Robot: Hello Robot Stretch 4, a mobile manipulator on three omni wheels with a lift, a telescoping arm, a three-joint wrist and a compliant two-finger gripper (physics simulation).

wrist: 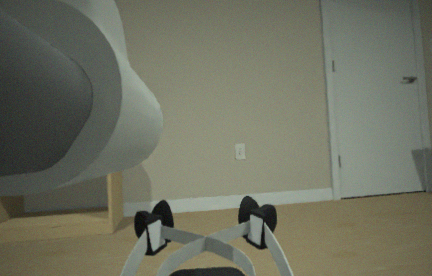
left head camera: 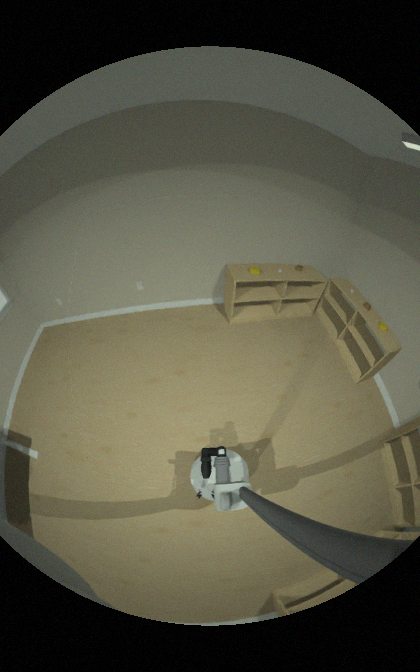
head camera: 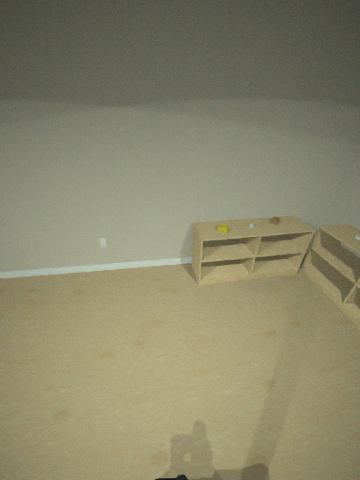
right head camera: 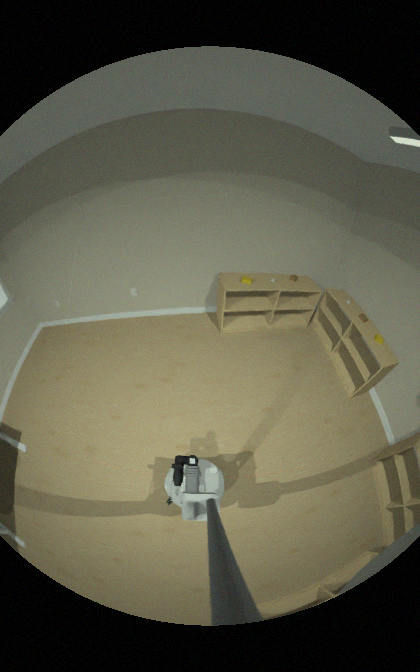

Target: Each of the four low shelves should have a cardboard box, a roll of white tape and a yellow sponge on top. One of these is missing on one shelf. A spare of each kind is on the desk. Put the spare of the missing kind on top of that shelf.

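Observation:
The back low shelf carries a yellow sponge, a white tape roll and a cardboard box. The angled shelf beside it carries a white tape roll, a cardboard box and a yellow sponge. My gripper is open and empty, close to my base and far from both shelves. The desk cannot be made out.
Another shelf unit stands at the right edge of both side head views, its top cut off. More shelf parts show along their bottom edge, behind the mast. The wrist view shows a white door and a wooden side panel at lower left.

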